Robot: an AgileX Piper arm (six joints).
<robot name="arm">
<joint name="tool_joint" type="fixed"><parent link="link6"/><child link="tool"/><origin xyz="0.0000 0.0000 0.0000" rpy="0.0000 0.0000 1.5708"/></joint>
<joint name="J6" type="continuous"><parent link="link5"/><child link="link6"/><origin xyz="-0.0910 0.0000 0.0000" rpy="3.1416 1.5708 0.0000"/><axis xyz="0 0 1"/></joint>
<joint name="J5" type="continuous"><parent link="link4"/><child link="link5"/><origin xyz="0.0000 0.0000 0.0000" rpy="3.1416 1.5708 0.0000"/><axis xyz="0 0 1"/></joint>
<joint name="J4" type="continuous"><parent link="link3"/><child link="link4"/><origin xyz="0.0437 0.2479 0.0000" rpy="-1.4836 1.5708 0.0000"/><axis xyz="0 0 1"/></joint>
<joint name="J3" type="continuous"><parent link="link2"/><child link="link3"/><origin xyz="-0.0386 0.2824 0.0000" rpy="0.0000 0.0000 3.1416"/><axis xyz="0 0 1"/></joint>
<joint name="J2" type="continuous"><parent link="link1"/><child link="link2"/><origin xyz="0.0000 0.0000 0.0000" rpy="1.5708 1.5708 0.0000"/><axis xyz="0 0 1"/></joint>
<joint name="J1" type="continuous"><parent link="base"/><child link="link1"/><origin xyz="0.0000 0.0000 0.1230" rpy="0.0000 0.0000 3.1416"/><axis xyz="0 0 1"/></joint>
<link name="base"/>
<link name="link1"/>
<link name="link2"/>
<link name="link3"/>
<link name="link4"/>
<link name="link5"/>
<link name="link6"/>
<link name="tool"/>
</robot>
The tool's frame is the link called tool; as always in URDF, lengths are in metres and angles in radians. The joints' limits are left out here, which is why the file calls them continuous.
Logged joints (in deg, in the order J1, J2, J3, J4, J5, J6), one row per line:
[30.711, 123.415, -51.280, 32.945, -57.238, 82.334]
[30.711, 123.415, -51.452, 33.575, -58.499, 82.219]
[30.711, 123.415, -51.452, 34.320, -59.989, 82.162]
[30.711, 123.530, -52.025, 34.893, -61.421, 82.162]
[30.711, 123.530, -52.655, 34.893, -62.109, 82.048]
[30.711, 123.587, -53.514, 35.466, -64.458, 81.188]
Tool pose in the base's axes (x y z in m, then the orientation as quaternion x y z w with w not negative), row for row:
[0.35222, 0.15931, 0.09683, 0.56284, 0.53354, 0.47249, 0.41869]
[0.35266, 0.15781, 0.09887, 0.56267, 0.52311, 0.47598, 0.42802]
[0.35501, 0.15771, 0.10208, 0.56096, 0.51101, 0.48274, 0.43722]
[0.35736, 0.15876, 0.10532, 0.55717, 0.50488, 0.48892, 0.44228]
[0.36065, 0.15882, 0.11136, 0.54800, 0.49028, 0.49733, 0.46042]
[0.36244, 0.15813, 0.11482, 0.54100, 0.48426, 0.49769, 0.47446]
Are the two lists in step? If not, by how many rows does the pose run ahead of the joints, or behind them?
The pose runs 1 row ahead of the joints: the pose in row i belongs to the joints in row i + 1.
